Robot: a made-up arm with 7 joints.
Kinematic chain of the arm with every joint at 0, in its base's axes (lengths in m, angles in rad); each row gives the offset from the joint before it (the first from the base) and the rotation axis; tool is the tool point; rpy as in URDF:
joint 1: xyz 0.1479 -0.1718 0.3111 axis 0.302 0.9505 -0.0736
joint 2: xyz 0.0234 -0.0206 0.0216 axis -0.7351 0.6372 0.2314
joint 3: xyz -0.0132 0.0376 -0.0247 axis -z
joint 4: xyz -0.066 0 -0.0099 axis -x
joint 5: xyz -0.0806 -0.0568 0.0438 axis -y
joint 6: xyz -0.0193 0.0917 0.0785 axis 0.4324 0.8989 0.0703
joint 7: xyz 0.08 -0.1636 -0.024 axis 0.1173 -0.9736 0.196
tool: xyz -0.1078 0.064 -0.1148 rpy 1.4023 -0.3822 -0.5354
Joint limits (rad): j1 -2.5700..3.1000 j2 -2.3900..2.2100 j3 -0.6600..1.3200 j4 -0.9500..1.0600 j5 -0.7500..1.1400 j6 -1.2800..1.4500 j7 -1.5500..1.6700
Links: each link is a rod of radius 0.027 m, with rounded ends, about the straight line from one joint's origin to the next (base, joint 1, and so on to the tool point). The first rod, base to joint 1, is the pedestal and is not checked.
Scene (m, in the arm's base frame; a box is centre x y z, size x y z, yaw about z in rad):
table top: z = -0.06
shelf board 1: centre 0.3 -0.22 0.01 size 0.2 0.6 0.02 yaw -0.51
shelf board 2: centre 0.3 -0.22 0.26 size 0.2 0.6 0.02 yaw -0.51
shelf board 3: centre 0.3 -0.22 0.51 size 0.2 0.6 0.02 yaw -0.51
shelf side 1: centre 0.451 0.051 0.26 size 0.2 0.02 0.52 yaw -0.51
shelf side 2: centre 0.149 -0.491 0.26 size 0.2 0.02 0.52 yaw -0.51
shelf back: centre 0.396 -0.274 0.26 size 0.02 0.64 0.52 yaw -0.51
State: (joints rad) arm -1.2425 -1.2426 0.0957 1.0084 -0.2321 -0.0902 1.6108
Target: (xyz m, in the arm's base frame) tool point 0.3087 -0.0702 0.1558
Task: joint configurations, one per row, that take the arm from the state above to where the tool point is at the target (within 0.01 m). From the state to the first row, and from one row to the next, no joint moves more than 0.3 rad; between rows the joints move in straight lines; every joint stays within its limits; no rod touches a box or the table.
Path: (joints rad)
1: -1.3007 -1.5008 0.3586 1.0342 -0.0178 -0.0027 1.5525
2: -1.3590 -1.7590 0.6215 1.0600 0.1965 0.0848 1.4942
3: -1.2831 -1.6358 0.5624 1.0393 -0.0679 0.2568 1.4122
4: -1.2073 -1.5126 0.5033 1.0186 -0.3323 0.4287 1.3302
5: -1.1315 -1.3894 0.4443 0.9979 -0.5967 0.6007 1.2482
6: -1.3305 -1.3277 0.2282 0.9764 -0.5983 0.6971 1.2801
7: -1.5296 -1.2661 0.0122 0.9549 -0.6000 0.7935 1.3119

